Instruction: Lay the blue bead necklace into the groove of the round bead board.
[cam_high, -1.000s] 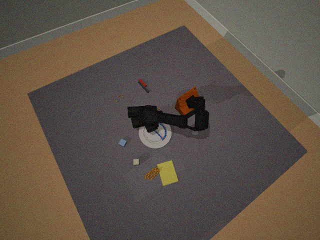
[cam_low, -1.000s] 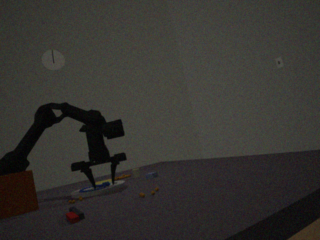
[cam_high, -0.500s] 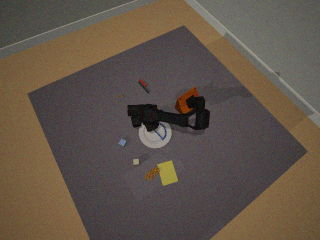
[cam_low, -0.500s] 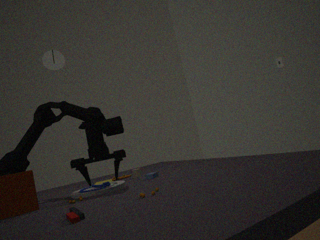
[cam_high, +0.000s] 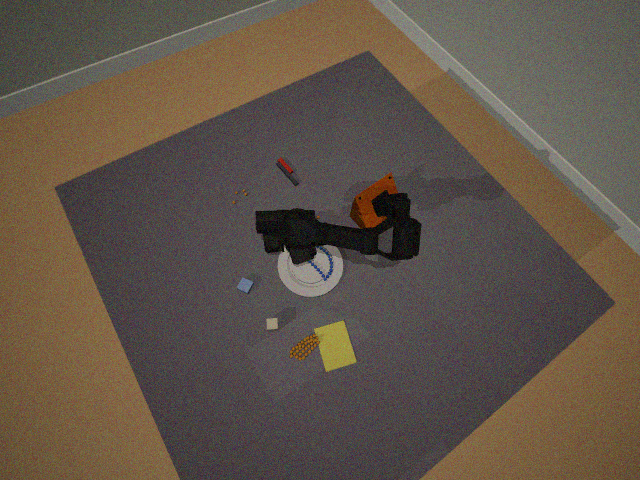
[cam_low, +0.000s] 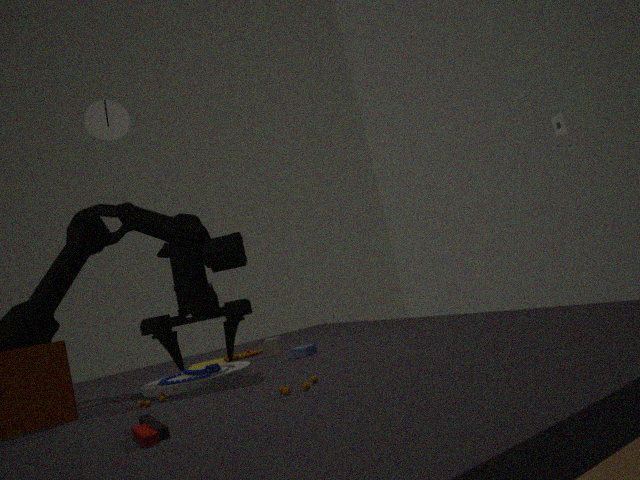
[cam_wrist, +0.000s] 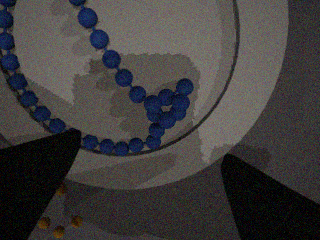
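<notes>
Now: the round white bead board 6 cm to the left of my gripper tip and 2 cm below it. Also, from my gripper tip: cream cube: 19 cm ahead, 13 cm to the left, 1 cm below; then yellow sheet: 9 cm ahead, 29 cm to the left, 3 cm below; then light blue cube: 19 cm ahead, 1 cm to the right, 2 cm below.
</notes>
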